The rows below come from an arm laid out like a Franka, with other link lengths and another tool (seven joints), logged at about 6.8 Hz.
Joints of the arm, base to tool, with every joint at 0 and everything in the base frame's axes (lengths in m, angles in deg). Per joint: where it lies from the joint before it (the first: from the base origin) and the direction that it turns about. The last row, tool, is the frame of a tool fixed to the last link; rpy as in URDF.
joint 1: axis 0 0 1 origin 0 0 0.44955
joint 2: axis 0 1 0 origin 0 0 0
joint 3: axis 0 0 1 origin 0 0 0.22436
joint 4: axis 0 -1 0 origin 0.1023 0 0
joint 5: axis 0 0 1 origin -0.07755 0 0.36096
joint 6: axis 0 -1 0 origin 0 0 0
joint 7: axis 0 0 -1 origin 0.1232 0 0
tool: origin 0.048 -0.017 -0.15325 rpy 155 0 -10.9
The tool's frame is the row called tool.
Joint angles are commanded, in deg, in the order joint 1, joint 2, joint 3, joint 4, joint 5, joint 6, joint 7. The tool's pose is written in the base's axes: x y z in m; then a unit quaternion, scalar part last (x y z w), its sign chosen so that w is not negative. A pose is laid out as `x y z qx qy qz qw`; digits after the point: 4 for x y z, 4 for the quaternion.
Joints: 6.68 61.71 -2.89 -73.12 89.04 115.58 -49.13
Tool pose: 0.7200 0.1192 0.1280 -0.9184 0.1209 -0.0269 0.3757
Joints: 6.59 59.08 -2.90 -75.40 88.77 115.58 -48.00
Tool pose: 0.7208 0.1174 0.1411 -0.9177 0.1264 -0.0226 0.3760
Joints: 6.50 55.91 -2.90 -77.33 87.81 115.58 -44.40
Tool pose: 0.7247 0.1158 0.1615 -0.9161 0.1394 -0.0088 0.3758
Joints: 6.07 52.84 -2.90 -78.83 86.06 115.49 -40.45
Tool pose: 0.7292 0.1105 0.1834 -0.9159 0.1513 0.0046 0.3719
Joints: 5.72 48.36 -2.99 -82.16 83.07 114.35 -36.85
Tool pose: 0.7265 0.1082 0.2070 -0.9189 0.1512 0.0245 0.3636
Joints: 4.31 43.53 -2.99 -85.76 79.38 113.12 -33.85
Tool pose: 0.7230 0.0936 0.2317 -0.9232 0.1524 0.0380 0.3507
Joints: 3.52 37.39 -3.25 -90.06 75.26 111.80 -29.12
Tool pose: 0.7161 0.0829 0.2641 -0.9274 0.1581 0.0590 0.3340
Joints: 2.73 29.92 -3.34 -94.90 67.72 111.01 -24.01
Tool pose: 0.7046 0.0699 0.3027 -0.9411 0.1542 0.0747 0.2915
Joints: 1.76 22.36 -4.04 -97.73 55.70 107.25 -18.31
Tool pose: 0.6894 0.0513 0.3497 -0.9626 0.1297 0.0918 0.2194
